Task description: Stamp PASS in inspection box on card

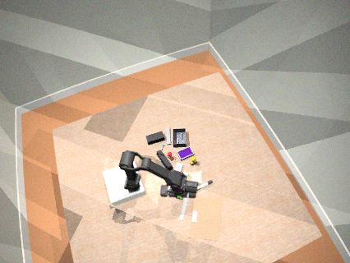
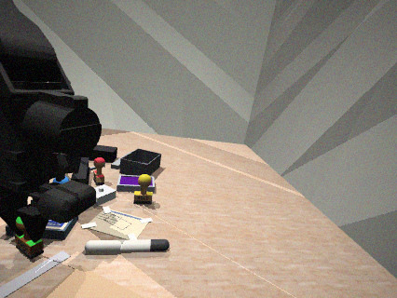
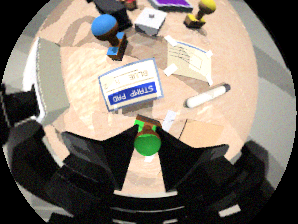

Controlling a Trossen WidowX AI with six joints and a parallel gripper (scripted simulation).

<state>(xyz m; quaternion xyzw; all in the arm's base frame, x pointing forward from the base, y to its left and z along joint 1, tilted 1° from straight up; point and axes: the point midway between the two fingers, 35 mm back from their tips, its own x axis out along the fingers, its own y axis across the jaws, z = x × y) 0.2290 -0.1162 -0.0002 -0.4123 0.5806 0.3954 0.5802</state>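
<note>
My gripper tip is now right at the green-knobbed stamp. The rest, counted from my gripper tip: ruler: 10 mm ahead, 60 mm to the right, 30 mm below; blue-and-white tin: 10 mm behind, 60 mm to the left, 20 mm below; blue-knobbed stamp: 20 mm behind, 130 mm to the left, 10 mm below.
</note>
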